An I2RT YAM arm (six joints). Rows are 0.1 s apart.
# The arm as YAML. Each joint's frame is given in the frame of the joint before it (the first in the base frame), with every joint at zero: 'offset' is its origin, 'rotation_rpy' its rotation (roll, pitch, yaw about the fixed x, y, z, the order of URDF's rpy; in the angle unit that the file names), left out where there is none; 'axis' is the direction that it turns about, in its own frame. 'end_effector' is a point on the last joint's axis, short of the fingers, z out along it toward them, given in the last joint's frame.
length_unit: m
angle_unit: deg
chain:
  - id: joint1
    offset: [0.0, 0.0, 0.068]
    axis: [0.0, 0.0, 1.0]
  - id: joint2
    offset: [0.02, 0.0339, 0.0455]
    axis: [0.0, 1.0, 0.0]
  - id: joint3
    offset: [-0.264, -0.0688, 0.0]
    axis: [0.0, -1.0, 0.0]
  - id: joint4
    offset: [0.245, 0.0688, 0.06]
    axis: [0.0, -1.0, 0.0]
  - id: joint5
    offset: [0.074, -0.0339, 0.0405]
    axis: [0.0, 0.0, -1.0]
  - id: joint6
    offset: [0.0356, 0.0, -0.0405]
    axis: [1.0, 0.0, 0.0]
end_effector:
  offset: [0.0, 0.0, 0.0]
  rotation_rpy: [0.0, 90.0, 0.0]
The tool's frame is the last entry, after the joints.
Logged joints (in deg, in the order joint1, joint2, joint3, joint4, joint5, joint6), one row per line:
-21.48, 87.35, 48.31, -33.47, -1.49, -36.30
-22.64, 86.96, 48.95, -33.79, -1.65, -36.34
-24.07, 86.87, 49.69, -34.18, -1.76, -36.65
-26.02, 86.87, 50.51, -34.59, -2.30, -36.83
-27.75, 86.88, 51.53, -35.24, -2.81, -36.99
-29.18, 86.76, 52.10, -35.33, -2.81, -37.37
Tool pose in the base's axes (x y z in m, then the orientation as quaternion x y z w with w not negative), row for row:
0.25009, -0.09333, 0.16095, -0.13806, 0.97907, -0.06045, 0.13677
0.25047, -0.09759, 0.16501, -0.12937, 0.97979, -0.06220, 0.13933
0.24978, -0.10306, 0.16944, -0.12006, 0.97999, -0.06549, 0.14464
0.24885, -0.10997, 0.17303, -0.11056, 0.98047, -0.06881, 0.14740
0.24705, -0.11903, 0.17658, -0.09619, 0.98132, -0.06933, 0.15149
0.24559, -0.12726, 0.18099, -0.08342, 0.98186, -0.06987, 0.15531
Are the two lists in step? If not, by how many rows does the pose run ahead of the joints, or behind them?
The pose runs 1 row behind the joints: the pose in row i belongs to the joints in row i - 1.
